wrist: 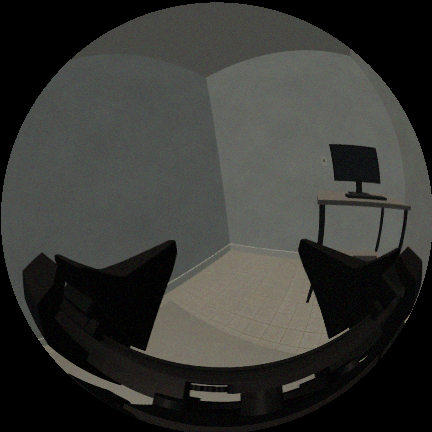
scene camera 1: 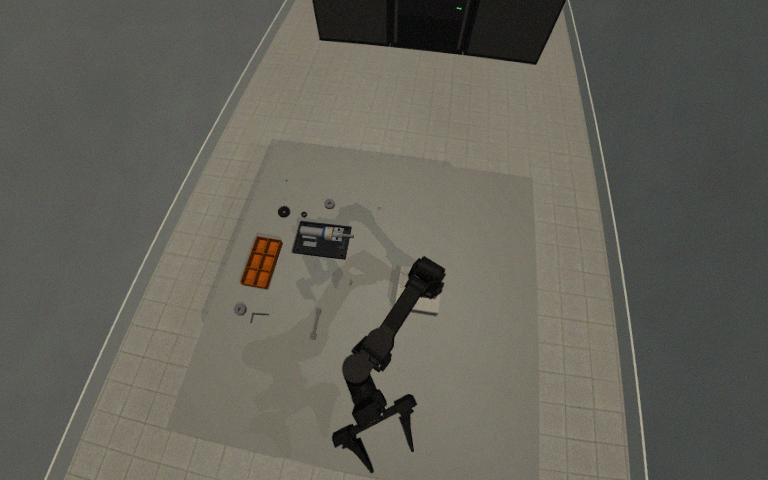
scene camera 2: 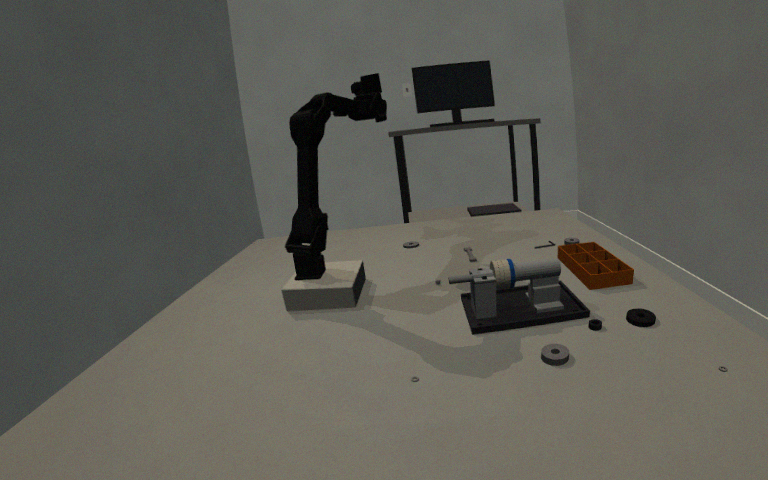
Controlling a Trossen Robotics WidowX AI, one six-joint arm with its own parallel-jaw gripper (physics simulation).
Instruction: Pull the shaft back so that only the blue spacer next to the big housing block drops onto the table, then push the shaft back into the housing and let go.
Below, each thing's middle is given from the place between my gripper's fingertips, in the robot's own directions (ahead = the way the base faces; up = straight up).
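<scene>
From what I can see, my gripper's a long way short of the orange compartment tray (scene camera 2: 595, 267), well to the left of it too, and far above it.
</scene>
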